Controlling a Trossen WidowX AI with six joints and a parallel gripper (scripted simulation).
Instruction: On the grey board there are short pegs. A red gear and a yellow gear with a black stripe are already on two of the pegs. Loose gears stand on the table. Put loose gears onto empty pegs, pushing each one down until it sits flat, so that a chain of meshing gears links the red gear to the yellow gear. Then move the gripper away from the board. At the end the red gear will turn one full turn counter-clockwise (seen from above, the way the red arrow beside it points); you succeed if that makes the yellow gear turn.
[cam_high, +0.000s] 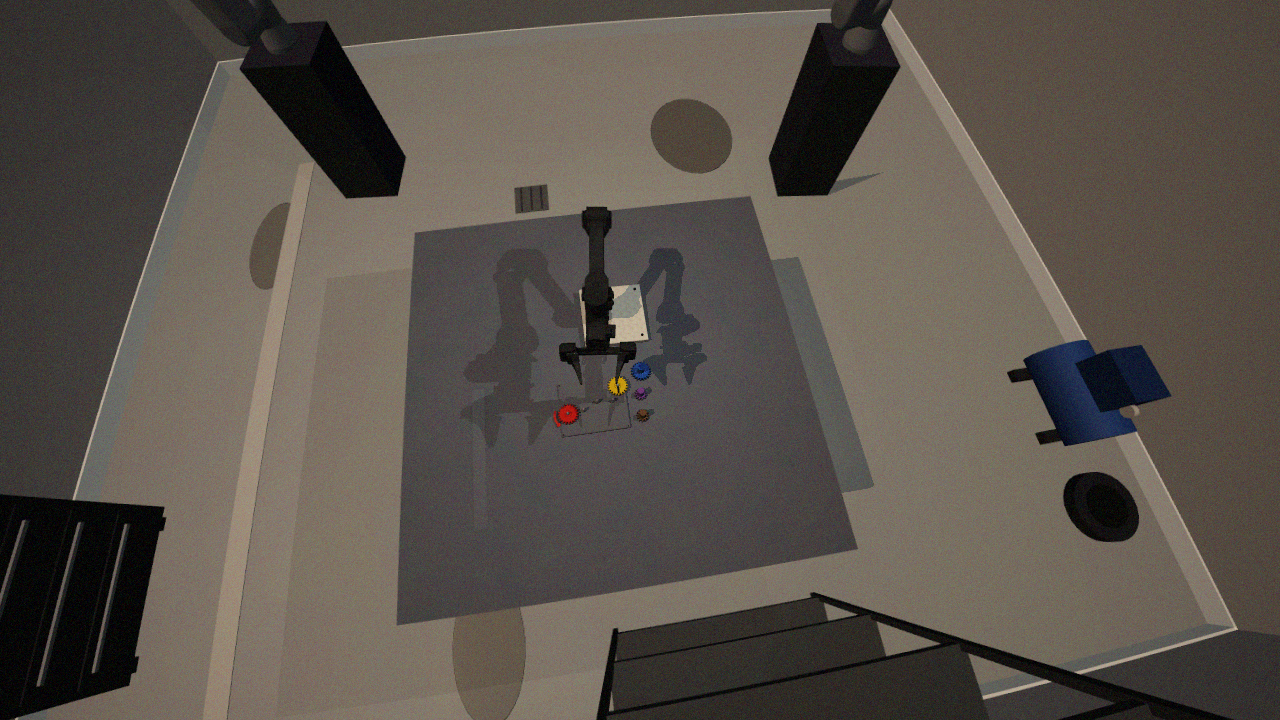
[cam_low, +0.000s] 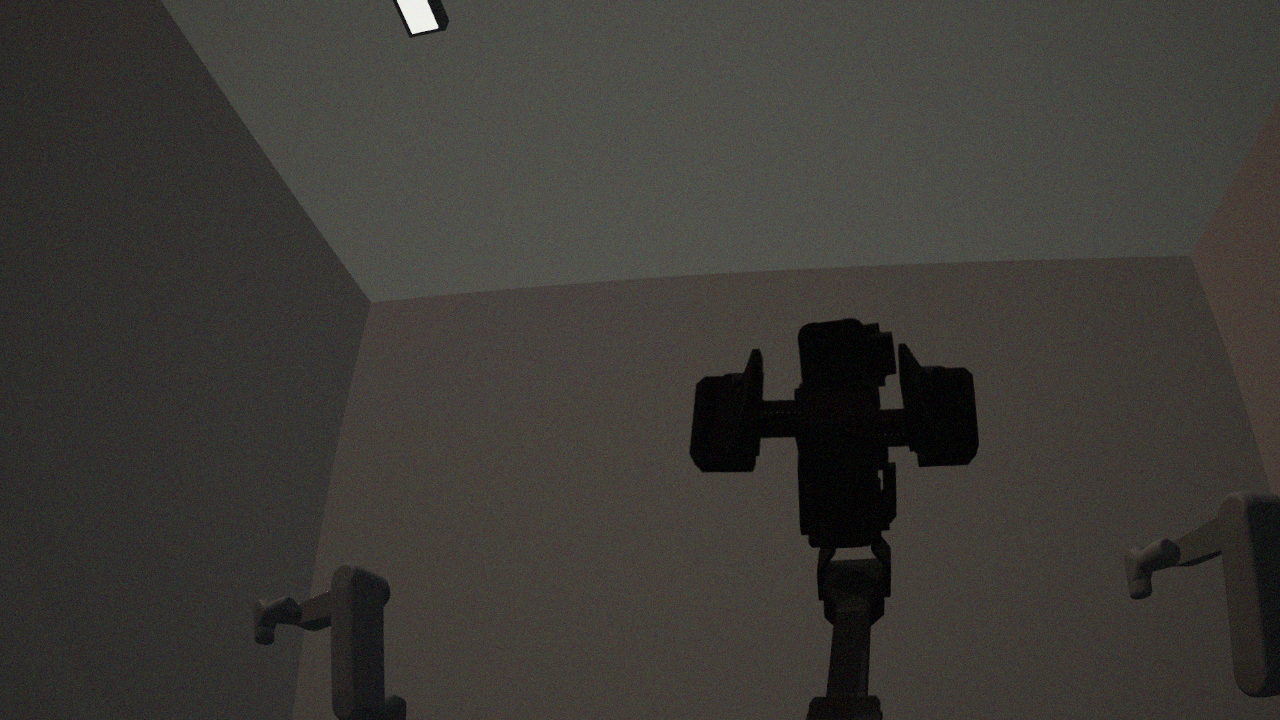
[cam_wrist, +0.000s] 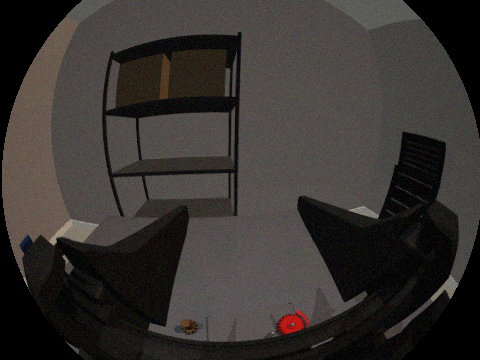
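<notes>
Now: the purple gear 320 mm below my gripper tip, 110 mm to the left of it and 70 mm behind it. The rest, counted from my gripper tip: brown gear 320 mm below, 110 mm to the left; yellow gear 320 mm below, 100 mm behind, 40 mm to the left; red gear 320 mm below, 120 mm to the right, 20 mm behind.
</notes>
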